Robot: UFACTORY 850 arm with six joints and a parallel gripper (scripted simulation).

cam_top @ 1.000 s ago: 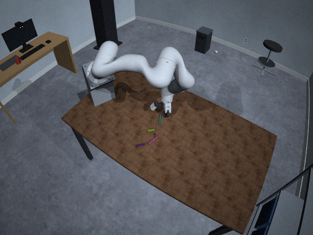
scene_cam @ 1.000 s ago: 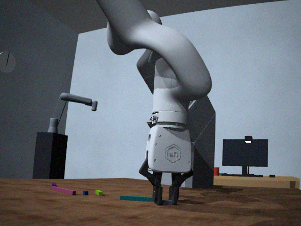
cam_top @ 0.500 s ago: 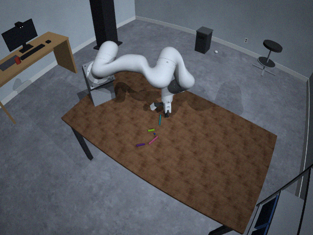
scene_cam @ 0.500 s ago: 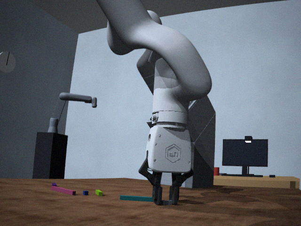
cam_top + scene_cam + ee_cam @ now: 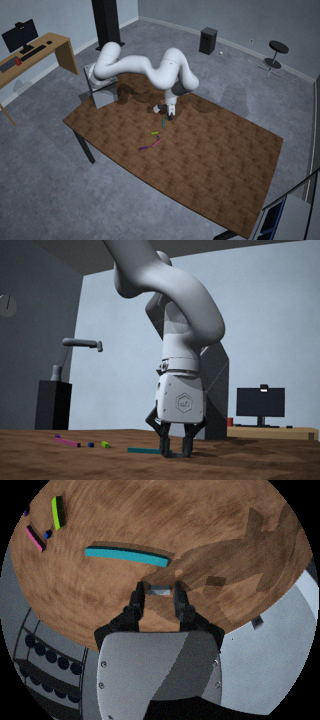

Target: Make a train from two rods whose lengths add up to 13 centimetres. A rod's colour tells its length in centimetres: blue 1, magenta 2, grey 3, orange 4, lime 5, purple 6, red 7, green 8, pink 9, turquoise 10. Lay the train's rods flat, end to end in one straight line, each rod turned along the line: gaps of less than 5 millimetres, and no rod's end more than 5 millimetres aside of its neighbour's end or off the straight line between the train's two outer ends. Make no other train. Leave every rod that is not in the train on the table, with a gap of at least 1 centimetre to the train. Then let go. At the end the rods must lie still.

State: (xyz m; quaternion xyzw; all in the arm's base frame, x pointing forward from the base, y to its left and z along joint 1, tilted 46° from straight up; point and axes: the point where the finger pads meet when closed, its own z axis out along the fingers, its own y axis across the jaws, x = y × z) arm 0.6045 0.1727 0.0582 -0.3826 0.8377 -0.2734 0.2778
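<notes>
Right now my hand is 2 cm above the grey rod. Round my hand: blue rod (2 cm ahead, 20 cm to the right, 2 cm below); then turquoise rod (2 cm behind, 7 cm to the right, 2 cm below); then lime rod (2 cm behind, 19 cm to the right, 2 cm below).
</notes>
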